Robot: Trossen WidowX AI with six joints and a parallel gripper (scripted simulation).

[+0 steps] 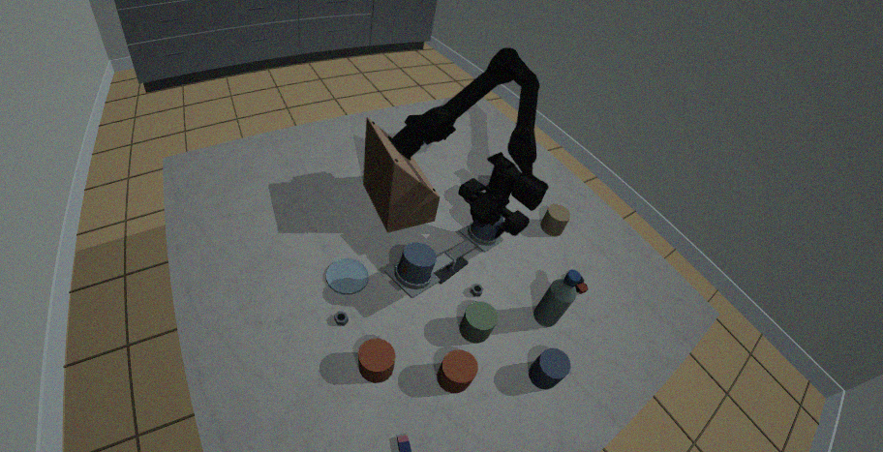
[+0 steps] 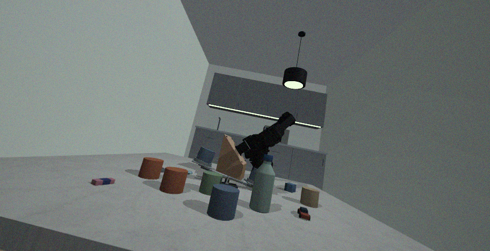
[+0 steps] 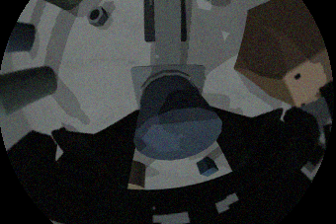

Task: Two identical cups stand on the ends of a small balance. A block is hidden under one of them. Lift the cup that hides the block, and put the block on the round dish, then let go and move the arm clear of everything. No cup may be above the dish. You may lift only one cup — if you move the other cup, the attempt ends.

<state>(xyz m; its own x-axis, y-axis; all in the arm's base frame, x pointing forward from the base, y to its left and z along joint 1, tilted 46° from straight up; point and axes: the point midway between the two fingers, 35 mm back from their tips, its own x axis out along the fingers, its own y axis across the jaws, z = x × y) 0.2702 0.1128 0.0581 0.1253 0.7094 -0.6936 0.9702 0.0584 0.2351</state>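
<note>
The tan cylinder lies 50 mm ahead of my gripper tip, 220 mm to the left of it and 10 mm below it. Also, from my gripper tip: grey-blue block (right at my gripper tip); small balance (30 mm ahead, 130 mm to the right, 20 mm below); green cylinder (190 mm ahead, 170 mm to the right, 10 mm below).
</note>
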